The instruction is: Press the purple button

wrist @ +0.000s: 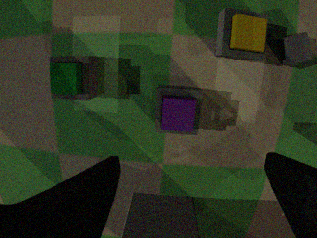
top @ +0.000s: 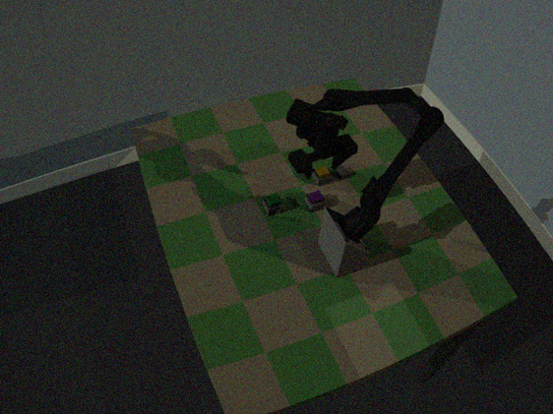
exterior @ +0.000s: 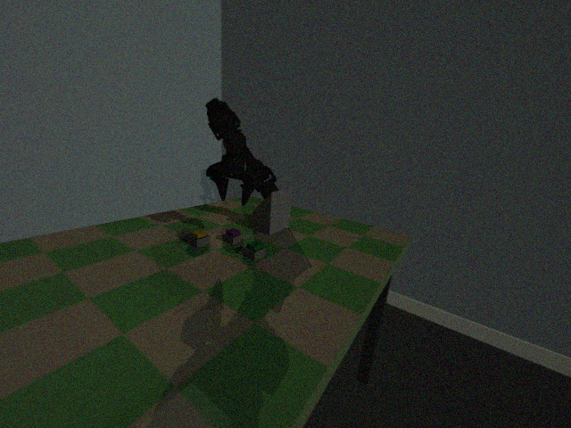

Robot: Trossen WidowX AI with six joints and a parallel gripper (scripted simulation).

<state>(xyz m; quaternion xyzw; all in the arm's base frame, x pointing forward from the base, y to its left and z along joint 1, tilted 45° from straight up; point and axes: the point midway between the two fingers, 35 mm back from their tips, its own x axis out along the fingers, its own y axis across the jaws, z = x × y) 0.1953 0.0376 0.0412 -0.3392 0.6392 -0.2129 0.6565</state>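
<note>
My gripper tip is now 100 mm above the purple button. Also, from my gripper tip: yellow button: 90 mm ahead, 50 mm to the right, 100 mm below; then green button: 20 mm ahead, 120 mm to the left, 100 mm below.
</note>
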